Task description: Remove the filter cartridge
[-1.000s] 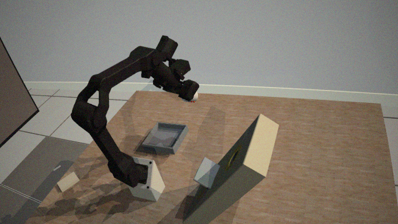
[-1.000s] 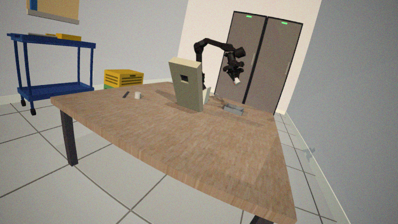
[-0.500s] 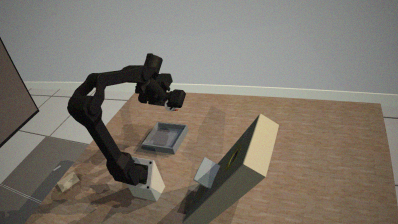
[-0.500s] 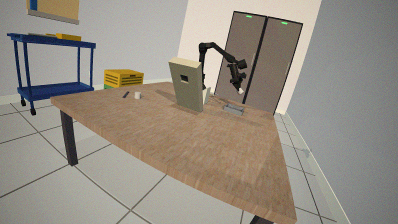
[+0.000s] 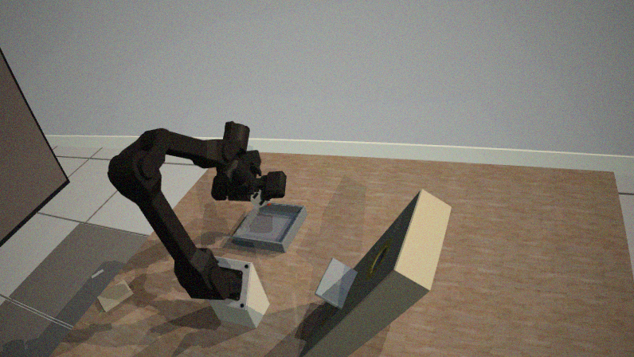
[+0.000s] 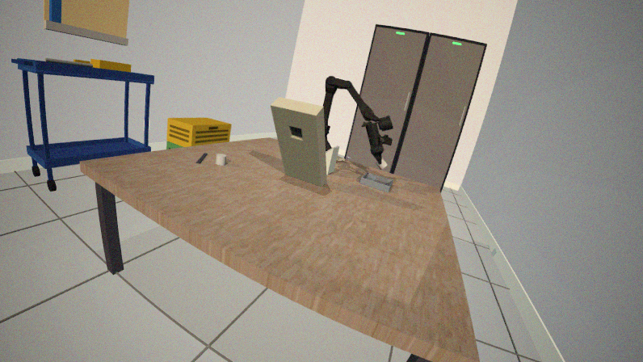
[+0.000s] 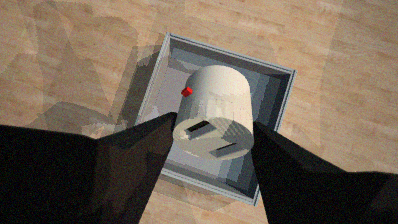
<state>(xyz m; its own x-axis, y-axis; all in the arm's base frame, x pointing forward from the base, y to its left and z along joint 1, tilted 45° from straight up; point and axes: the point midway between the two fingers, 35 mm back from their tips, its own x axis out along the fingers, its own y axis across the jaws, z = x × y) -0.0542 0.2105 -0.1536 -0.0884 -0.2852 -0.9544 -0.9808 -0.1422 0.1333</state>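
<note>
Right now my gripper tip is 11 cm above the tray and 1 cm to the right of it. Round my gripper tip: round filter cartridge: right at my gripper tip; service panel: 38 cm ahead, 27 cm to the right, 5 cm above.
</note>
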